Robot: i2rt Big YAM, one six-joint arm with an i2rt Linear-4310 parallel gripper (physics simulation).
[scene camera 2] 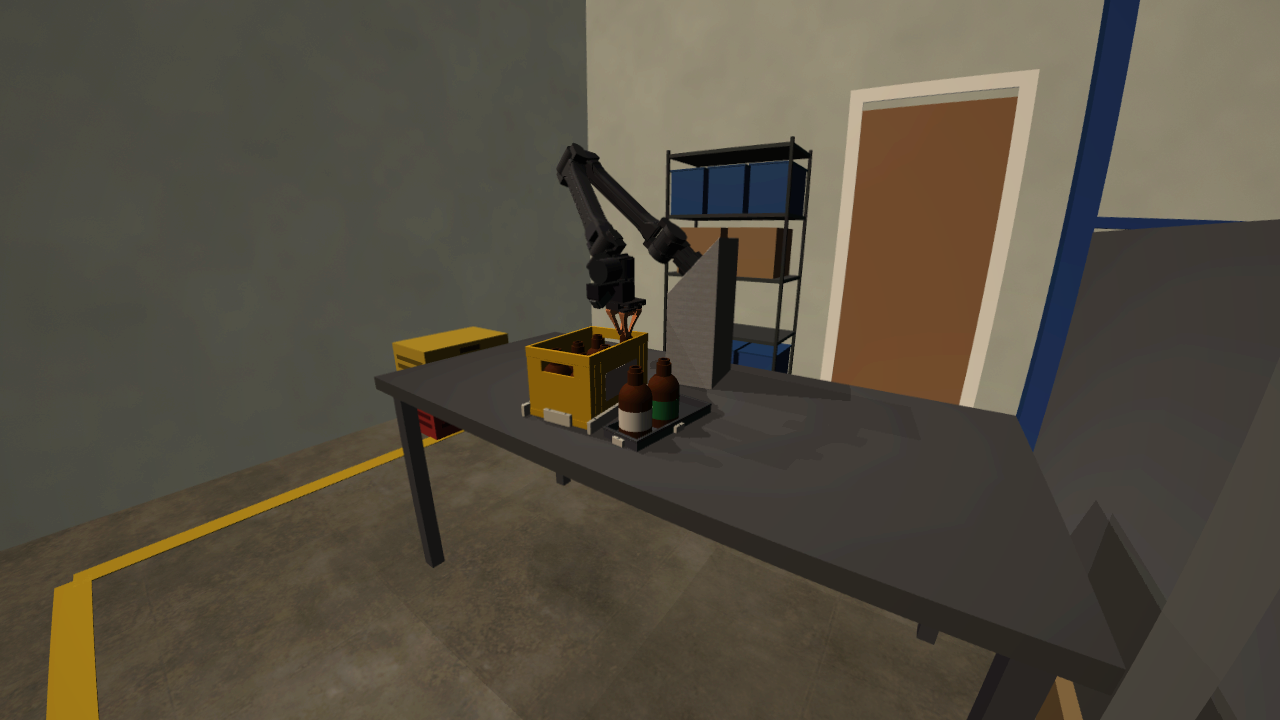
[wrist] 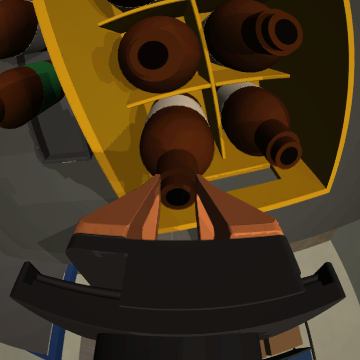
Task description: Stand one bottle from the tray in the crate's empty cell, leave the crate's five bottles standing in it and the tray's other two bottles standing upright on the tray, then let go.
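Frame: origin at the arm's base, x ahead, y left, z up, level; metres.
Seen in the pictures: gripper, fingertip midpoint: (scene camera 2: 624, 335) (wrist: 177, 181); arm's base at its link origin: (scene camera 2: 698, 272).
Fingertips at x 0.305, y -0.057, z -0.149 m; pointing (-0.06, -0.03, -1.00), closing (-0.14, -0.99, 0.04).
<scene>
Offsets run from my fingertips to a thing's top centre. "spot": to the spot under its first point. Level surfaces: height alone.
My gripper (scene camera 2: 625, 334) (wrist: 177, 181) is shut on the neck of a brown bottle with a white label {dx -0.006, dy -0.001, dz +0.008 m} (wrist: 176, 140). That bottle is inside the yellow crate {dx +0.091, dy -0.038, dz +0.004 m} (scene camera 2: 559, 394) (wrist: 250, 193), in the corner cell nearest the arm; whether its base touches the crate floor is hidden. In the wrist view, a bottle {dx +0.083, dy +0.002, dz -0.009 m} (wrist: 160, 57) stands in the cell beyond it, and two more bottles {dx +0.004, dy -0.090, dz -0.009 m} (wrist: 257, 122) {dx +0.095, dy -0.079, dz -0.009 m} (wrist: 240, 40) stand across the divider. Another shows partly at the top edge. A white-label bottle {dx +0.179, dy +0.164, dz -0.012 m} (scene camera 2: 635, 398) (wrist: 15, 30) and a green-label bottle {dx +0.092, dy +0.181, dz -0.012 m} (scene camera 2: 663, 389) (wrist: 22, 95) stand on the dark tray (scene camera 2: 696, 414) (wrist: 60, 137).
The tray lies close beside the crate on the grey table {dz -0.172 m} (scene camera 2: 805, 483). Pale brackets {spot: dx +0.238, dy -0.019, dz -0.154 m} (scene camera 2: 557, 417) sit at the crate's foot. The arm's grey pedestal (scene camera 2: 696, 322) rises behind the tray. Thin yellow dividers {spot: dx +0.030, dy -0.043, dz -0.083 m} (wrist: 212, 100) separate the cells.
</scene>
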